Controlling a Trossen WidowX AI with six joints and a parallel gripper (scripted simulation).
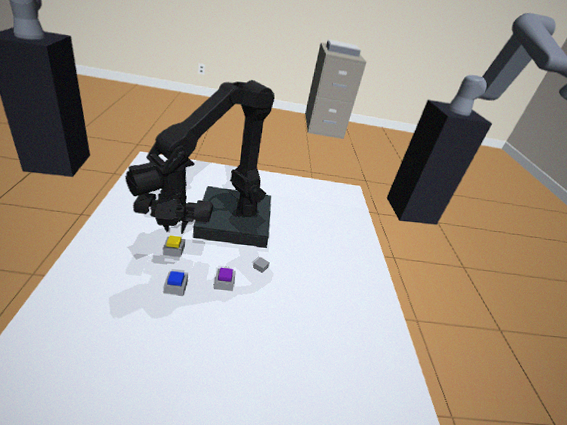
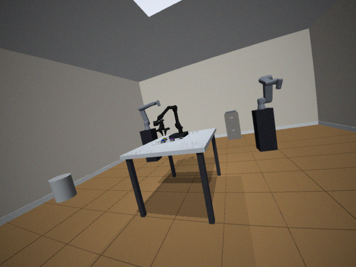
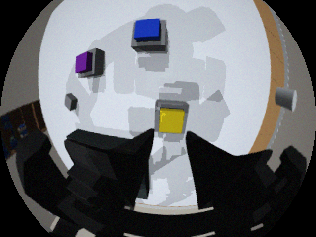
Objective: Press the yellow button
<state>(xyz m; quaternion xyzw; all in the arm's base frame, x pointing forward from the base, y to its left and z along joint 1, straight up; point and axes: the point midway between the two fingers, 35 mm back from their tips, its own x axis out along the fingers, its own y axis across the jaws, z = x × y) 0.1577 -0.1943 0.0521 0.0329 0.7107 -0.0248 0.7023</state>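
My gripper tip is now 30 mm above the yellow button. Round my gripper tip: grey block (40 mm ahead, 240 mm to the left, 50 mm below); then blue button (130 mm ahead, 30 mm to the left, 30 mm below); then purple button (110 mm ahead, 140 mm to the left, 30 mm below).
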